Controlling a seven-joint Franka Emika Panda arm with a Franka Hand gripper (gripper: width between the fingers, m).
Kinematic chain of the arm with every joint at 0, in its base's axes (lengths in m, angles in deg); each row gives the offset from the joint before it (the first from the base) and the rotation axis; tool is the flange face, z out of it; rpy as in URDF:
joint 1: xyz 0 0 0.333 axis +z
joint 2: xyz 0 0 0 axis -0.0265 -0.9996 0
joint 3: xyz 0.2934 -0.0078 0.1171 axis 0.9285 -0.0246 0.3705
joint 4: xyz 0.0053 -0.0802 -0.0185 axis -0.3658 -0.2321 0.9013
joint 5: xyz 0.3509 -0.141 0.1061 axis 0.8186 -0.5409 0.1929
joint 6: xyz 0 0 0 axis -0.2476 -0.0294 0.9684
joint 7: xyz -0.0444 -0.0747 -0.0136 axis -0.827 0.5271 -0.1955
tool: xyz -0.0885 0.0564 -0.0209 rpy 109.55 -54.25 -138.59
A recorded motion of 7 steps. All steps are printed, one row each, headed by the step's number.
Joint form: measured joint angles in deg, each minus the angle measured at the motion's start. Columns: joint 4, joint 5, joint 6, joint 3, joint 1, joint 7, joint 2.
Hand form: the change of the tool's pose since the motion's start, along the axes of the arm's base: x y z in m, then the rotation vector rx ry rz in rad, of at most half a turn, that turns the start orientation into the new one. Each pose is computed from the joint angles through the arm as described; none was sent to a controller.
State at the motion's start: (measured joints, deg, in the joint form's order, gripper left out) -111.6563 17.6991 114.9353 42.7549 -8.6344 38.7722 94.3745
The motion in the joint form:
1: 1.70 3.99 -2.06 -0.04 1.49 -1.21 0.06
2: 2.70 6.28 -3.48 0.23 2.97 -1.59 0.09
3: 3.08 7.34 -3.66 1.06 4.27 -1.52 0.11
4: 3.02 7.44 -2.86 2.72 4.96 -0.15 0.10
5: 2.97 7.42 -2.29 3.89 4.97 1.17 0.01
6: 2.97 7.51 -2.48 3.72 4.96 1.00 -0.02
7: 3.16 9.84 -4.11 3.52 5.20 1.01 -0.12
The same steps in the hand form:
1: 0.0104 0.0070 0.0120 0.0535 -0.0367 0.0150
2: 0.0202 0.0167 0.0196 0.0861 -0.0532 0.0369
3: 0.0305 0.0285 0.0242 0.0928 -0.0624 0.0628
4: 0.0407 0.0414 0.0273 0.0778 -0.0607 0.0734
5: 0.0458 0.0478 0.0288 0.0668 -0.0560 0.0675
6: 0.0450 0.0471 0.0282 0.0709 -0.0550 0.0677
7: 0.0453 0.0512 0.0279 0.1197 -0.0532 0.0592

